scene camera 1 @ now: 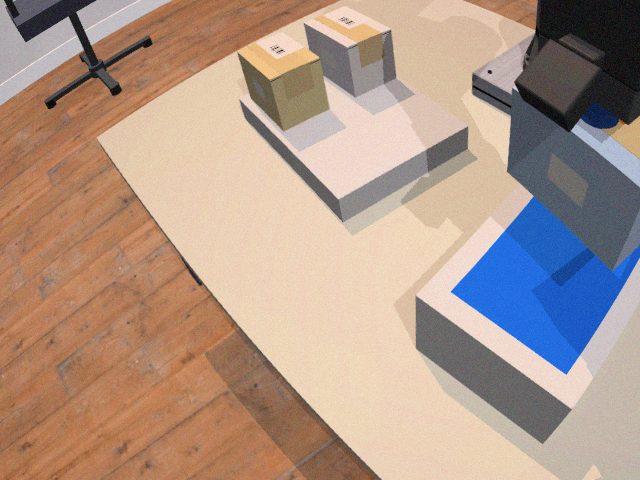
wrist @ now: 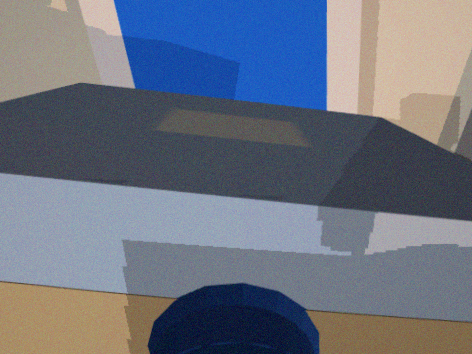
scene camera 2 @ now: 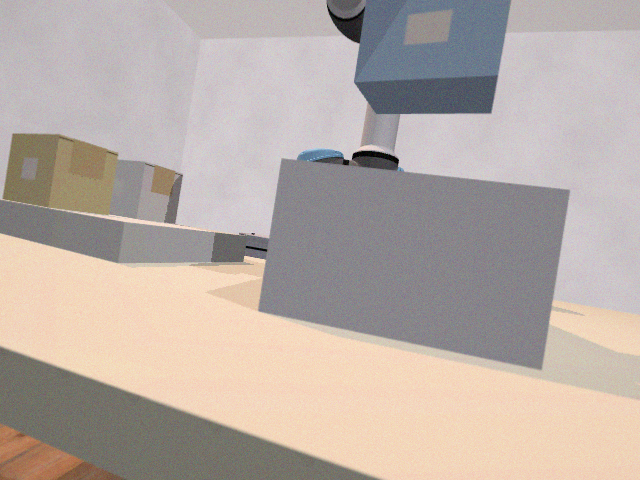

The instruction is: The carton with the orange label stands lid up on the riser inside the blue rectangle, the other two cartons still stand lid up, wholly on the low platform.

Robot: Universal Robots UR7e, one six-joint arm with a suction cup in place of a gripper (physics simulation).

Note:
My suction cup [wrist: 230,311] holds a carton with orange label [scene camera 2: 407,64]; nothing else touches it. The table carries a riser [scene camera 2: 469,266]. Also in view: a low platform [scene camera 1: 361,150].
The carton with orange label is seen too in scene camera 1 [scene camera 1: 579,176] and in the wrist view [wrist: 125,199]. The riser is seen too in scene camera 1 [scene camera 1: 524,314] and in the wrist view [wrist: 310,61]. The low platform is seen too in scene camera 2 [scene camera 2: 118,239].

